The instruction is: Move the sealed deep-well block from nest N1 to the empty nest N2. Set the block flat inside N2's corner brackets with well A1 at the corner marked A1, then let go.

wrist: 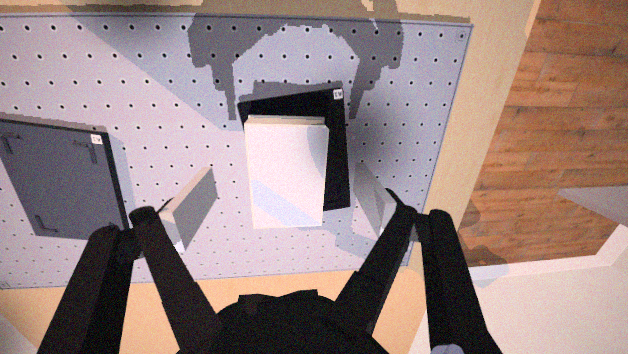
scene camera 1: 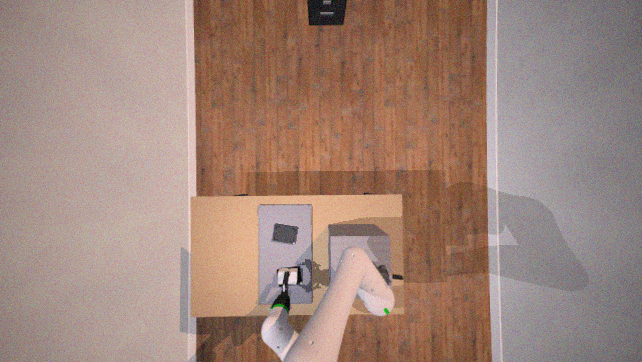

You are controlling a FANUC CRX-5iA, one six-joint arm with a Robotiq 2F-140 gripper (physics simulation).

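Observation:
The white sealed block [scene camera 1: 293, 278] [wrist: 287, 172] sits over a black nest [wrist: 295, 102], turned and offset relative to it and overhanging its left and front edges in the wrist view. Whether it lies flat inside brackets is hidden. The nest's A1 tag [wrist: 338, 94] shows at the back right corner. The block's well marking cannot be made out. My gripper [scene camera 1: 285, 276] [wrist: 286, 179] is open, with a finger on each side of the block and gaps between. The other, dark grey nest [scene camera 1: 285, 233] [wrist: 60, 185] is empty, with corner brackets and its A1 tag [wrist: 96, 139].
Both nests stand on a perforated plate [scene camera 1: 272, 257] [wrist: 50, 70] on the wooden table [scene camera 1: 225, 250] [wrist: 495, 50]. The empty nest is left of the block in the wrist view. A grey box [scene camera 1: 340, 250] stands right of the plate in the scene view, partly under my arm [scene camera 1: 332, 300].

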